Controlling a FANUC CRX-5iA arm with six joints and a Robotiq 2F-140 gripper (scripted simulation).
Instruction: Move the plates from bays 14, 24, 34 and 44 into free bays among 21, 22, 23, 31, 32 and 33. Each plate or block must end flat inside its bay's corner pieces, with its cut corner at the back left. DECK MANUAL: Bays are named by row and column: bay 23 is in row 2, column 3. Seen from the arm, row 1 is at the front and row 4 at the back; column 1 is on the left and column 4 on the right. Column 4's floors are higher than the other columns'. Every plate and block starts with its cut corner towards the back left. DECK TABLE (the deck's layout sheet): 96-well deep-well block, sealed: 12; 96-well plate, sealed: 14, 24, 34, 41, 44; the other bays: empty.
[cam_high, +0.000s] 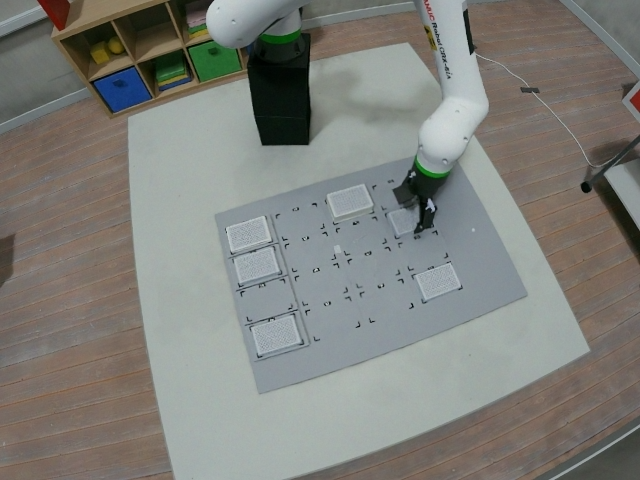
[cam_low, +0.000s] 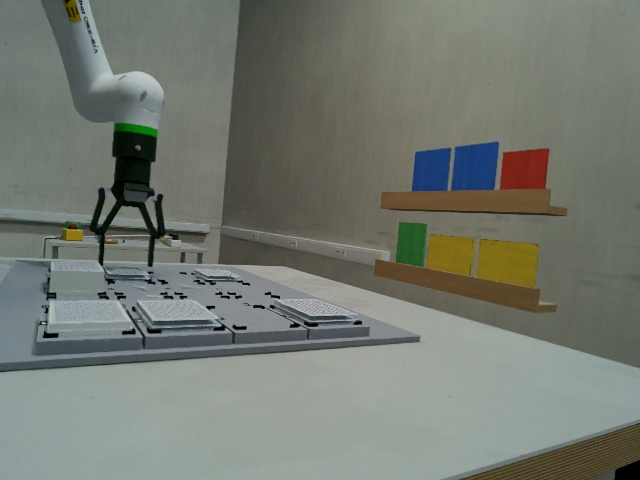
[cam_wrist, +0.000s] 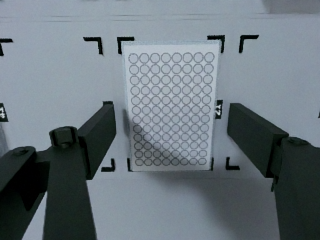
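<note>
My gripper is now 180 mm to the left of the sealed deep-well block, 70 mm past it and 30 mm above it. Also, from my hand: sealed plate: 210 mm ahead, 40 mm to the left, 40 mm below.
</note>
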